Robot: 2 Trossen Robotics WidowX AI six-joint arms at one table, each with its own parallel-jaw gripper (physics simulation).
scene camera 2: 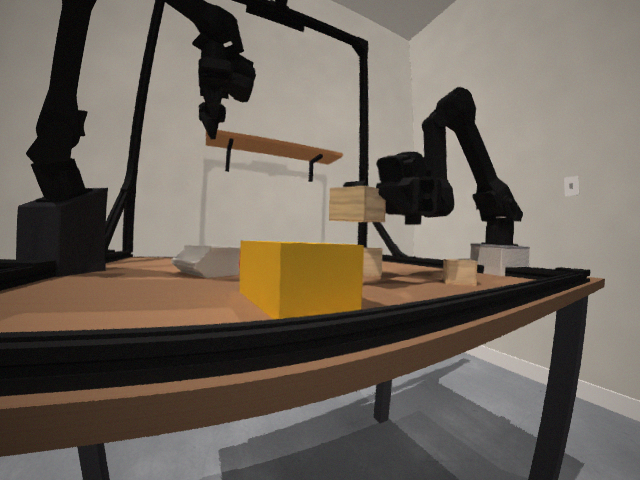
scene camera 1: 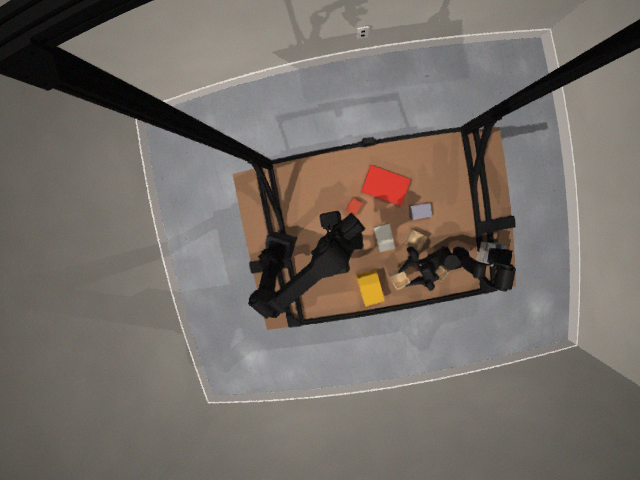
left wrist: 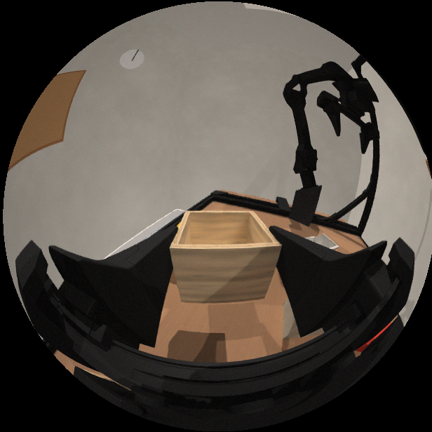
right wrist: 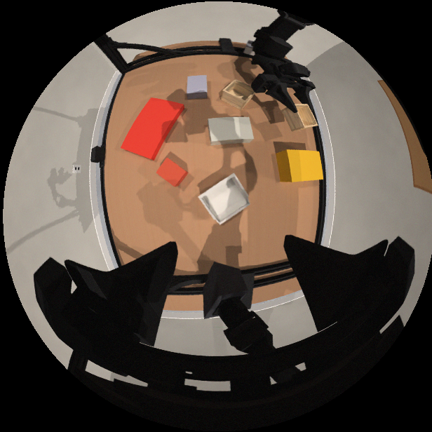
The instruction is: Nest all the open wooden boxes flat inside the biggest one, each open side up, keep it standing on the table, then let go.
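Pixels of known places: left gripper, between the fingertips: (scene camera 2: 360,191) (scene camera 1: 401,279); right gripper, between the fingertips: (scene camera 2: 213,129); left arm's base, origin of its link: (scene camera 2: 499,244) (scene camera 1: 495,255); right arm's base, origin of its link: (scene camera 2: 65,195) (scene camera 1: 277,248).
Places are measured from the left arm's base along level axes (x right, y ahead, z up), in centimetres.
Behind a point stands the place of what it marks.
Observation:
A wooden open box (scene camera 1: 399,280) @[x -13.6, y 42.2, z 2.9 cm] (scene camera 2: 351,204) @[x -14.6, y 44.8, z 4.7 cm] (left wrist: 225,272) (right wrist: 298,117) is held above the table, level, open side up. My left gripper (left wrist: 224,232) is shut on it, with a finger on either side. A larger-looking wooden open box (scene camera 1: 416,239) @[x 2.8, y 34.8, z -6.8 cm] (scene camera 2: 372,263) @[x -1.2, y 35.8, z -4.6 cm] (right wrist: 237,93) stands on the table, partly behind the yellow block in scene camera 2; its opening shows in the right wrist view. A small wooden box (scene camera 1: 442,272) @[x -10.9, y 20.5, z -6.7 cm] (scene camera 2: 460,272) @[x -12.7, y 24.1, z -5.1 cm] sits below the left arm, partly covered by it in scene camera 1. My right gripper (right wrist: 231,245) is open and empty, high above the table.
A yellow block (scene camera 1: 371,288) @[x -19.1, y 52.8, z -0.7 cm] (scene camera 2: 310,279) @[x -26.4, y 51.9, z -3.7 cm] (right wrist: 302,165) stands near the front edge. A grey block (scene camera 1: 384,237) @[x 2.8, y 49.6, z -3.2 cm] (right wrist: 231,130), a lilac block (scene camera 1: 421,210) @[x 15.6, y 35.0, z -3.7 cm] (right wrist: 197,86), a large red block (scene camera 1: 386,184) @[x 24.9, y 50.9, z -4.6 cm] (right wrist: 153,128), a small red block (scene camera 1: 354,206) @[x 14.5, y 63.5, z -2.7 cm] (right wrist: 172,171) and a white tray (right wrist: 225,199) surround the middle.

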